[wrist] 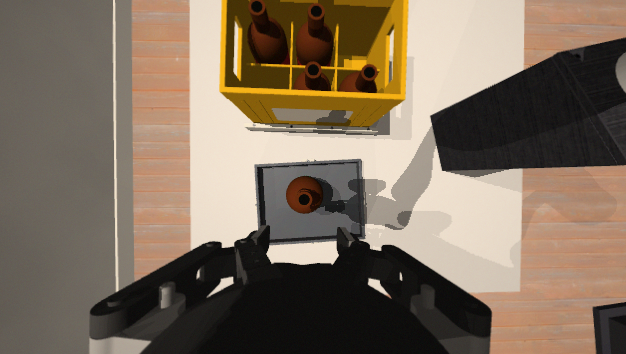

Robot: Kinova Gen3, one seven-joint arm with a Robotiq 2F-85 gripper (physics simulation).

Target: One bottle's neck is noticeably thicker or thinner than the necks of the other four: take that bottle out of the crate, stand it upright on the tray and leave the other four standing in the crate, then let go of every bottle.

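Places are measured from the arm's base along level axes (x right, y up, z back), in millimetres.
Pixels of known places: gripper, fingertip midpoint: (pixel 303 236).
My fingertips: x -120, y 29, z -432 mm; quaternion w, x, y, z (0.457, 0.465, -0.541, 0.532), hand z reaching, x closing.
For each thing: its middle in the pictures, then the offset to it from my fingertips. "spot": a spot on its surface instead.
- brown bottle, body centre: (pixel 304 194) dx +19, dy -186, dz -1 mm
- grey tray, surface spot: (pixel 275 225) spot: dx -58, dy -263, dz -84 mm
- yellow crate, body centre: (pixel 313 69) dx +264, dy -181, dz +45 mm
- back left bottle, body centre: (pixel 268 45) dx +321, dy -183, dz -38 mm
- back middle bottle, body centre: (pixel 314 48) dx +305, dy -183, dz +52 mm
- front middle bottle, body centre: (pixel 312 93) dx +216, dy -183, dz +37 mm
- front right bottle, body centre: (pixel 355 95) dx +204, dy -183, dz +123 mm
- pale strip, surface spot: (pixel 310 130) spot: dx +161, dy -249, dz +28 mm
A brown bottle (pixel 295 188) stands upright on the grey tray (pixel 275 225), its dark mouth facing up. My gripper (pixel 303 236) is open and empty, above the tray's near edge, with the bottle beyond the fingertips and apart from them. The yellow crate (pixel 312 98) is at the top of the view. In it stand a back left bottle (pixel 267 44), a back middle bottle (pixel 314 46), a front middle bottle (pixel 306 84) and a front right bottle (pixel 357 84). The crate wall hides the lower parts of the front two. The tray bottle's neck is seen end-on, so its thickness is hard to compare.
A pale strip (pixel 310 130) runs along the crate's near side. A large dark block-like object (pixel 505 115) reaches in from the right. A dark container's corner (pixel 602 320) shows at bottom right. A grey surface (pixel 55 175) lies at the left. Shadows fall right of the tray.
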